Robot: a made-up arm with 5 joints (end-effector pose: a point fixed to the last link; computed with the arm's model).
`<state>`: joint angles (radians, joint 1 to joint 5).
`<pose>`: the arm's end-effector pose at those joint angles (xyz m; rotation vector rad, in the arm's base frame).
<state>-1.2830 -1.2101 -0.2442 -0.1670 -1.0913</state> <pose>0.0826 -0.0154 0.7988 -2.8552 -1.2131 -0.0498</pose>
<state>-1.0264 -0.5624 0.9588 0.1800 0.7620</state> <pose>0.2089 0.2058 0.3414 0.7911 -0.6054 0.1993</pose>
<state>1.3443 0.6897 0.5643 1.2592 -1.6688</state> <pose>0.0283 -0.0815 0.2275 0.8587 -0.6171 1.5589</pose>
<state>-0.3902 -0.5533 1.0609 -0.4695 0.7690</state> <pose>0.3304 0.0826 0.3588 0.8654 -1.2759 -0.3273</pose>
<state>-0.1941 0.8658 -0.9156 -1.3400 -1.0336</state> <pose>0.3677 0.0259 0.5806 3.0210 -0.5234 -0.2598</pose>
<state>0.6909 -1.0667 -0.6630 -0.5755 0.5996</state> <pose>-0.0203 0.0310 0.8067 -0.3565 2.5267 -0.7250</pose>
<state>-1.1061 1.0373 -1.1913 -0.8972 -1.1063</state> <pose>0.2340 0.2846 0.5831 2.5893 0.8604 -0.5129</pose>
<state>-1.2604 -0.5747 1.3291 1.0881 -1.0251</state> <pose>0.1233 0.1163 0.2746 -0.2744 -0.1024 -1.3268</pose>
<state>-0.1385 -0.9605 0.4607 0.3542 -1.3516</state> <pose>0.3272 -0.0052 0.6190 2.2140 -0.0894 -1.8840</pose>
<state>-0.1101 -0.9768 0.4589 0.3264 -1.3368</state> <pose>0.3239 -0.0129 0.6259 2.2644 -0.1405 -1.8435</pose>
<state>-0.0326 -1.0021 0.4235 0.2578 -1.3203</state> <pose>0.3117 -0.0336 0.6476 2.4076 -0.2633 -1.7299</pose>
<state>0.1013 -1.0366 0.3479 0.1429 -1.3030</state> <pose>0.2819 -0.0647 0.6841 2.6238 -0.4898 -1.4965</pose>
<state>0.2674 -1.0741 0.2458 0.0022 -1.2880</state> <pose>0.2324 -0.0909 0.7244 2.8113 -0.7935 -1.1409</pose>
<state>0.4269 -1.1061 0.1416 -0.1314 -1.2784</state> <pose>0.1766 -0.0993 0.7557 -2.8297 1.0640 0.7300</pose>
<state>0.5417 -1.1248 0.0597 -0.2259 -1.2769</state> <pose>0.1346 -0.0941 0.7731 -2.8125 1.2486 0.4300</pose>
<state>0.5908 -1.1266 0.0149 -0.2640 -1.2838</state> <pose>0.1164 -0.0887 0.7796 -2.8041 1.3163 0.2996</pose>
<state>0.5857 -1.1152 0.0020 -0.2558 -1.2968</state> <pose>0.1172 -0.0891 0.7802 -2.8133 1.2897 0.3095</pose>
